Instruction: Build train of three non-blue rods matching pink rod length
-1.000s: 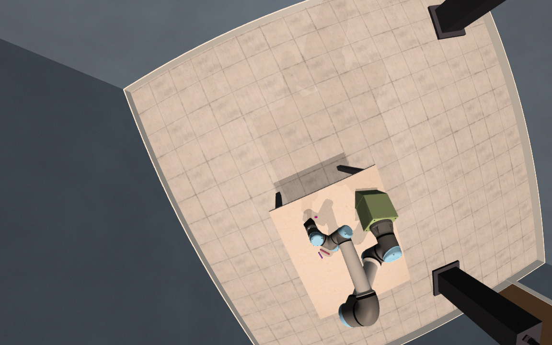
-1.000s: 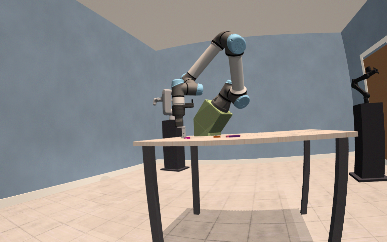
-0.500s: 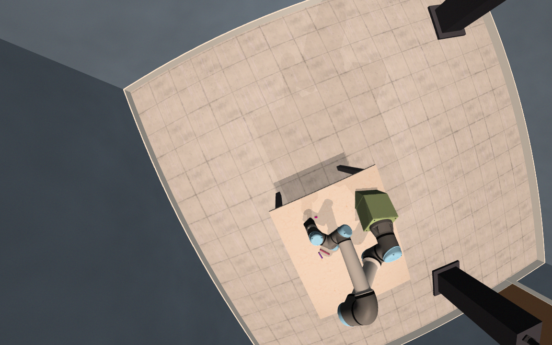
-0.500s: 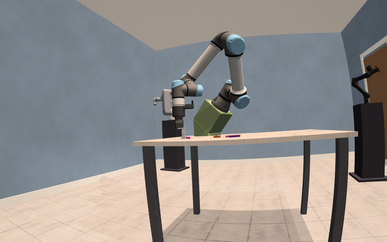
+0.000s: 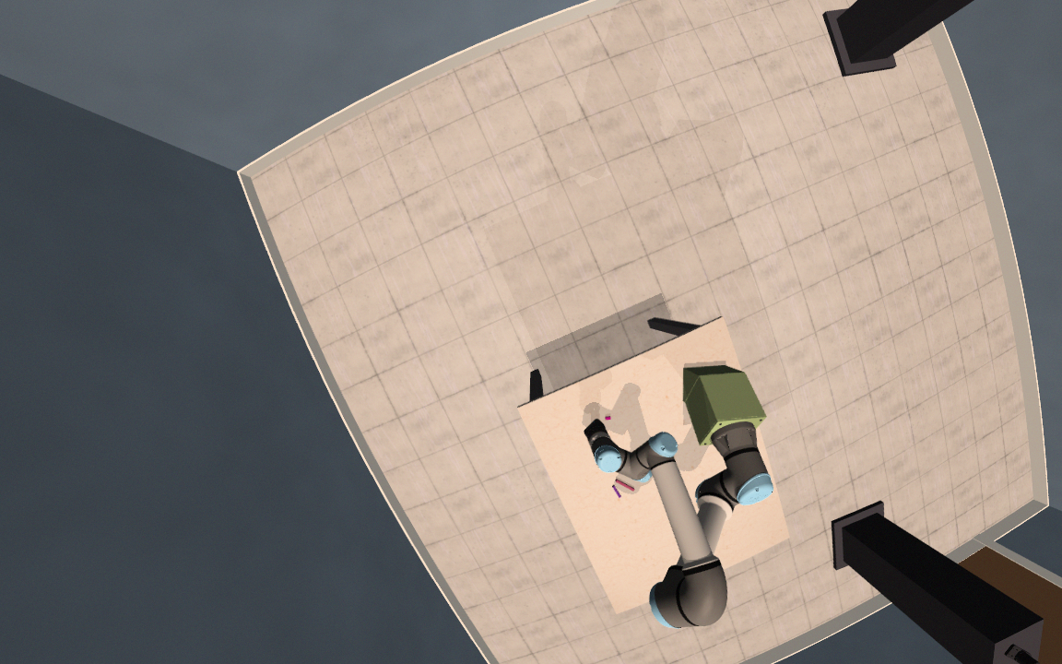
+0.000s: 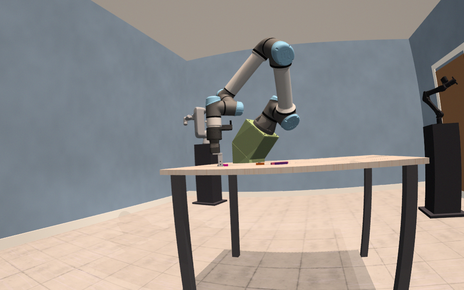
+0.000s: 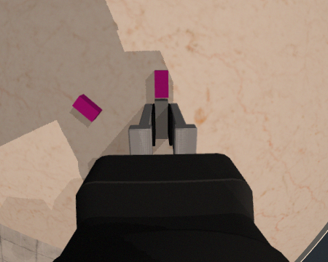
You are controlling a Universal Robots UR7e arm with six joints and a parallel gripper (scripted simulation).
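The grey rod is 1 cm below my hand. Round my hand: orange rod: 5 cm behind, 19 cm to the left, 1 cm below; then small blue rod: 11 cm behind, 16 cm to the left, 1 cm below; then pink rod: 6 cm behind, 28 cm to the left, 1 cm below.
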